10 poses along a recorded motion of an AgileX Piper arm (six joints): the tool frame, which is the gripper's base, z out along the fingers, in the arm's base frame.
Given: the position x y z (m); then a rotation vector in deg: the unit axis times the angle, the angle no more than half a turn.
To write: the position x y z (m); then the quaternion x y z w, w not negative. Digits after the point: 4 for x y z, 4 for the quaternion.
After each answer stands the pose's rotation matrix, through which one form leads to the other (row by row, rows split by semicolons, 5 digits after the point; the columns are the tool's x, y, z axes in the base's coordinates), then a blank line. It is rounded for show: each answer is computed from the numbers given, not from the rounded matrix.
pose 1, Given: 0.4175 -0.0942 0.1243 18.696 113.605 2.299
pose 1, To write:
0.4175 -0.0942 0.1243 0.1370 0.8328 0.0169 0.5362
-0.38752 0.21018 0.89758; 0.24632 0.96187 -0.11889; -0.88834 0.17502 -0.42452

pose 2, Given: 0.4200 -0.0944 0.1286 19.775 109.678 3.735
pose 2, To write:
0.4200 -0.0944 0.1286 0.1466 0.8131 0.0277 0.5627
-0.32367 0.20722 0.92320; 0.26954 0.95549 -0.11997; -0.90696 0.21001 -0.36511

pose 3, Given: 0.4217 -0.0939 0.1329 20.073 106.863 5.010
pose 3, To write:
0.4217 -0.0939 0.1329 0.1500 0.7985 0.0374 0.5818
-0.27805 0.19598 0.94036; 0.28310 0.95220 -0.11474; -0.91790 0.23431 -0.32024

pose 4, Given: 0.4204 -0.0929 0.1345 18.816 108.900 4.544
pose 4, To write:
0.4204 -0.0929 0.1345 0.1399 0.8095 0.0338 0.5692
-0.31283 0.18799 0.93102; 0.26489 0.95859 -0.10455; -0.91212 0.21392 -0.34967

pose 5, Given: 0.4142 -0.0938 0.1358 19.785 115.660 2.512
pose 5, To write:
0.4142 -0.0938 0.1358 0.1440 0.8419 0.0183 0.5198
-0.41821 0.22348 0.88043; 0.26149 0.95785 -0.11892; -0.86990 0.18049 -0.45902

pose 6, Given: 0.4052 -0.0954 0.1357 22.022 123.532 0.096
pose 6, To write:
0.4052 -0.0954 0.1357 0.1560 0.8751 0.0007 0.4580
-0.53173 0.27244 0.80189; 0.27368 0.95132 -0.14173; -0.80147 0.14411 -0.58041

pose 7, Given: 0.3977 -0.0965 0.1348 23.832 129.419 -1.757
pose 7, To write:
0.3977 -0.0965 0.1348 0.1652 0.8970 -0.0122 0.4099
-0.60945 0.30630 0.73127; 0.28634 0.94514 -0.15725; -0.73931 0.11355 -0.66372

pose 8, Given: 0.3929 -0.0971 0.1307 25.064 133.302 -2.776
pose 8, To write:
0.3929 -0.0971 0.1307 0.1711 0.9099 -0.0189 0.3773
-0.65674 0.32567 0.68017; 0.29707 0.94074 -0.16359; -0.69314 0.09462 -0.71456

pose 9, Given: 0.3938 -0.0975 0.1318 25.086 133.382 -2.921
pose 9, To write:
0.3938 -0.0975 0.1318 0.1712 0.9102 -0.0199 0.3766
-0.65772 0.32664 0.67876; 0.29661 0.94060 -0.16523; -0.69241 0.09266 -0.71553

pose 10, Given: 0.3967 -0.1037 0.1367 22.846 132.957 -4.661
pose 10, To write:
0.3967 -0.1037 0.1367 0.1564 0.9099 -0.0319 0.3828
-0.65804 0.30897 0.68667; 0.26013 0.94907 -0.17776; -0.70662 0.06165 -0.70490

